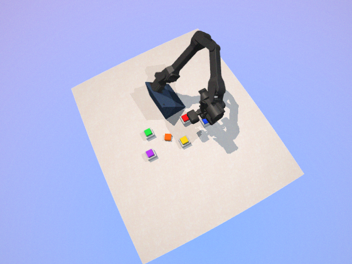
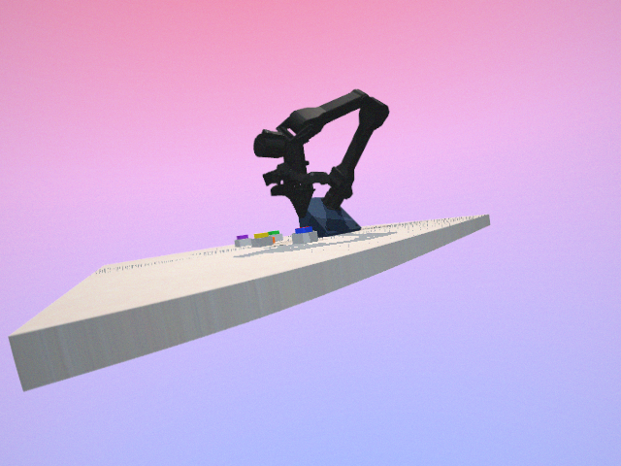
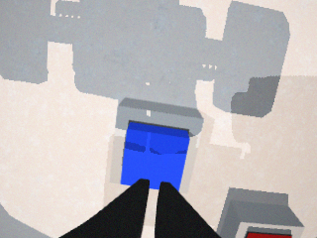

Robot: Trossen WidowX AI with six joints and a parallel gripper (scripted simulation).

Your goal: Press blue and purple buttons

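Now: gripper tip 3 cm above the blue button. The rest, counted from my gripper tip: orange block 22 cm to the right, 5 cm below; red button 9 cm to the right, 6 cm behind, 3 cm below; yellow button 15 cm to the right, 6 cm ahead, 3 cm below.
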